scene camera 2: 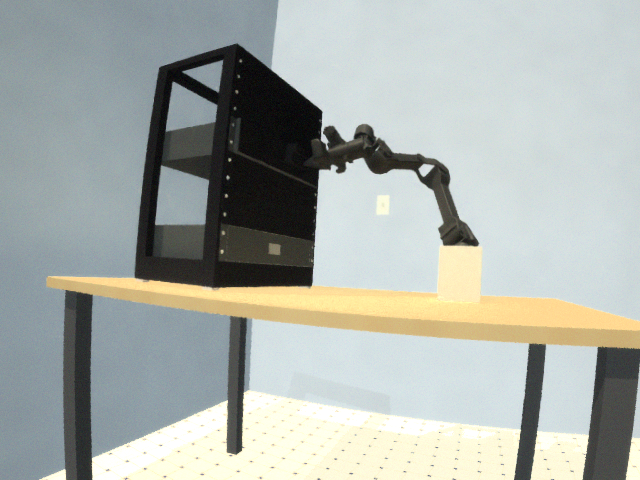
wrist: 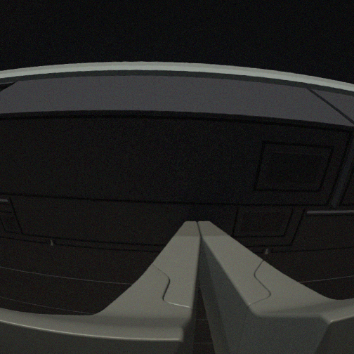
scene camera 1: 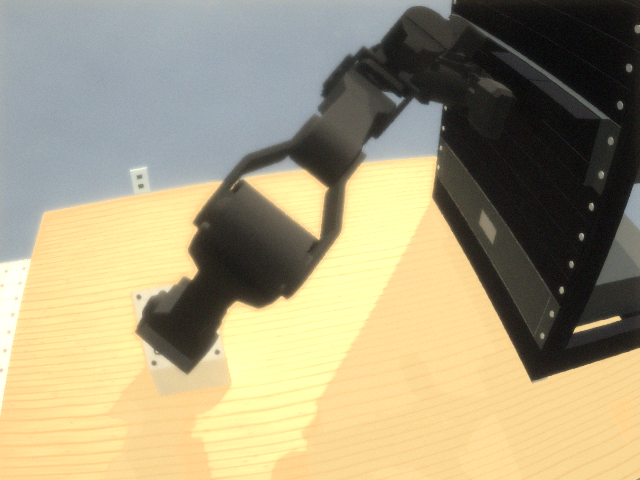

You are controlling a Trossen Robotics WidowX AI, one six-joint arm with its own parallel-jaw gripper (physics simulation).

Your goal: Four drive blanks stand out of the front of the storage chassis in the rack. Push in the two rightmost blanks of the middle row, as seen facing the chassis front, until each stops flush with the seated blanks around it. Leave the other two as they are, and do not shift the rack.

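Pixels of known places: gripper, between the fingertips: (scene camera 2: 303,164) (scene camera 1: 515,100); arm's base, origin of its link: (scene camera 2: 461,264) (scene camera 1: 175,331).
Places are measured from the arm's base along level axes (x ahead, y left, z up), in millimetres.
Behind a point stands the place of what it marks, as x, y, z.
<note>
My gripper (wrist: 196,232) is shut and empty. In the wrist view its tips are in front of a dark blank (wrist: 125,220) with a square outline at its right; whether they touch it I cannot tell. Above is a wide dark blank (wrist: 150,155) with a larger square outline. A grey-purple band (wrist: 175,95) runs above that blank. Parts of other blanks show at the right (wrist: 330,227) and lower left (wrist: 10,222). The storage chassis (scene camera 1: 553,93) {462, -29, 326} (scene camera 2: 191,144) {657, 338, 277} sits in the black rack (scene camera 1: 594,289) {586, -97, 53} (scene camera 2: 220,206) {513, 369, 101}. In the scene views its front is too dark to tell each blank's depth or row.
A grey unit (scene camera 1: 516,273) {501, 3, 17} (scene camera 2: 248,245) {508, 249, 18} with a pale label sits low in the rack. The arm stands on a pale block (scene camera 1: 193,379) {12, -31, -70} (scene camera 2: 460,273) {-1, 44, -25} on the wooden table (scene camera 1: 336,413) {200, -100, -97} (scene camera 2: 361,304) {164, 346, -97}. Pale-headed screws line the rack posts.
</note>
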